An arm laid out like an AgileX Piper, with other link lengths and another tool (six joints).
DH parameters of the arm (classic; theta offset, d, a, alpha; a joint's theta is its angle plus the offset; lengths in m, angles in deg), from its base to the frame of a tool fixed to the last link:
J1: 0 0.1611 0 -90
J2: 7.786 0 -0.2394 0
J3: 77.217 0 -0.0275 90
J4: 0 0.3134 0 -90
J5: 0 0 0 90
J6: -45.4 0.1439 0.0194 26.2
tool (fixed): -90 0.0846 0 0
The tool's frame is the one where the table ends.
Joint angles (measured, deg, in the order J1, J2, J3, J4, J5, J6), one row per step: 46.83 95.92 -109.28 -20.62 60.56 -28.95; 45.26 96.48 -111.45 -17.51 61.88 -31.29; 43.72 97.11 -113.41 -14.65 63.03 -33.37; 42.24 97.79 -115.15 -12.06 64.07 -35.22; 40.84 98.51 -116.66 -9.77 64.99 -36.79; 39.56 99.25 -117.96 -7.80 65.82 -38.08; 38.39 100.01 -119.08 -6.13 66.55 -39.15; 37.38 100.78 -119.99 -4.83 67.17 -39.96; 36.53 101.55 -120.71 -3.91 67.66 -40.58; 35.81 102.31 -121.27 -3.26 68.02 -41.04; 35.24 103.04 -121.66 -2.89 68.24 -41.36; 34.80 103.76 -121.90 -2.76 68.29 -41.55; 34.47 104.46 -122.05 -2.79 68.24 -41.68
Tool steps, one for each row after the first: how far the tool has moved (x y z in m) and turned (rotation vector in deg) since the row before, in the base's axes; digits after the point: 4 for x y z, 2 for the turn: 0.0030 -0.0045 0.0045 0.74 1.21 0.50; 0.0034 -0.0041 0.0034 0.70 1.09 0.49; 0.0036 -0.0038 0.0021 0.60 1.01 0.45; 0.0039 -0.0036 0.0007 0.51 0.96 0.35; 0.0039 -0.0034 -0.0004 0.41 0.92 0.24; 0.0041 -0.0032 -0.0014 0.30 0.86 0.14; 0.0042 -0.0029 -0.0025 0.15 0.81 0.01; 0.0043 -0.0026 -0.0034 -0.03 0.71 -0.08; 0.0043 -0.0023 -0.0041 -0.13 0.63 -0.16; 0.0042 -0.0019 -0.0046 -0.24 0.54 -0.21; 0.0043 -0.0014 -0.0051 -0.32 0.43 -0.26; 0.0041 -0.0010 -0.0053 -0.39 0.35 -0.25
